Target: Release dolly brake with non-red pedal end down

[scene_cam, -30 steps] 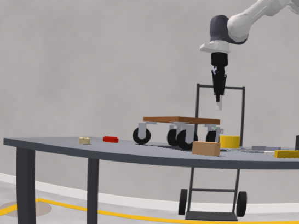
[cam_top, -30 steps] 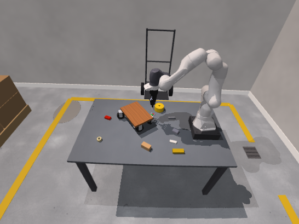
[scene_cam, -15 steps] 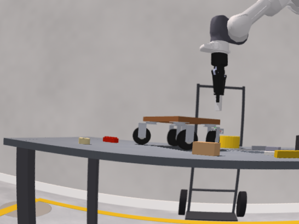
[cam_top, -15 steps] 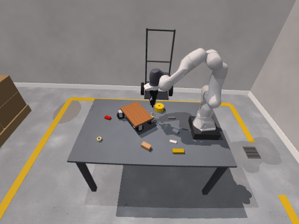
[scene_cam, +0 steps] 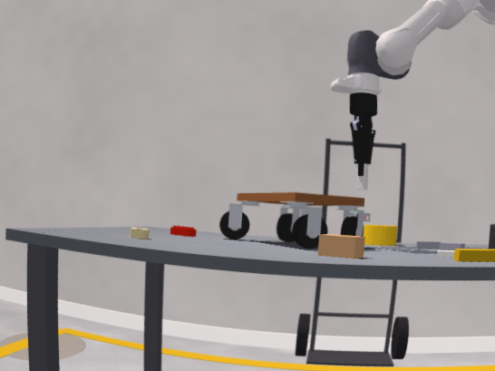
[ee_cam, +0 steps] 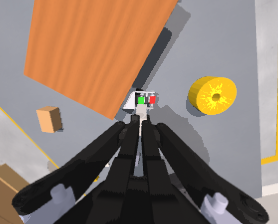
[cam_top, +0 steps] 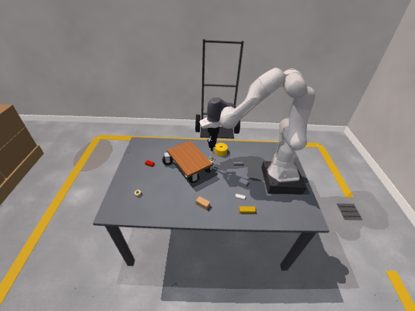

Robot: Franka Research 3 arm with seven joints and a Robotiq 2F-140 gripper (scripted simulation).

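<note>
Right now the brake pedal is 100 mm below my hand and 10 mm to the right of it. Round my hand: red brick (470 mm ahead, 170 mm below, 20 mm to the right); then tan block (330 mm to the left, 160 mm below, 50 mm ahead); then yellow spool (190 mm to the right, 150 mm below, 80 mm behind).
</note>
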